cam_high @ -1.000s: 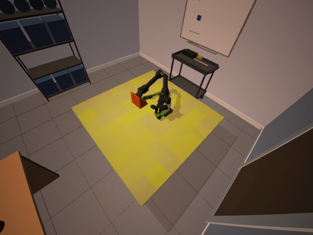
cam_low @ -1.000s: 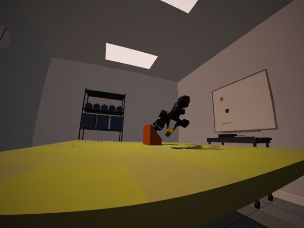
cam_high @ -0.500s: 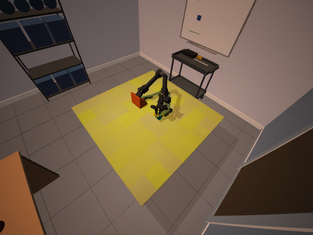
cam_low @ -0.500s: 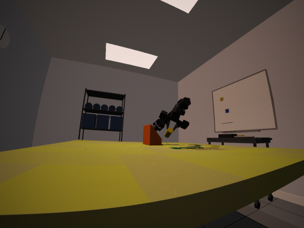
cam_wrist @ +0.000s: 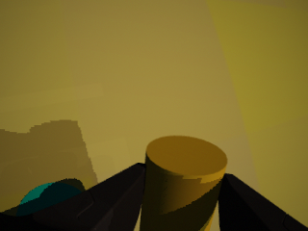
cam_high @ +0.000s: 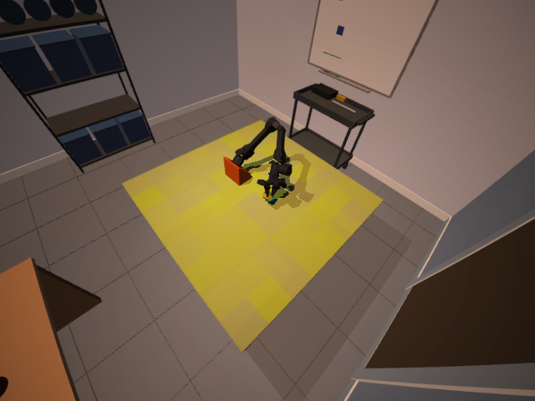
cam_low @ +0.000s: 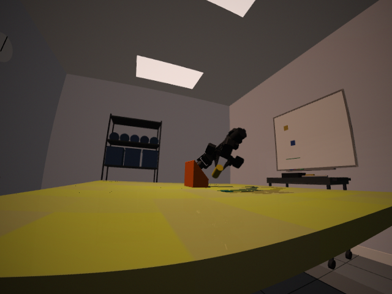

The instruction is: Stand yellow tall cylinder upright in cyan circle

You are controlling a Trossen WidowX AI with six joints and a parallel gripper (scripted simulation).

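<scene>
The cyan circle is 2 cm behind my gripper tip, 6 cm to the left of it and 10 cm below it. Also, from my gripper tip: yellow tall cylinder (2 cm behind, 1 cm below).
</scene>
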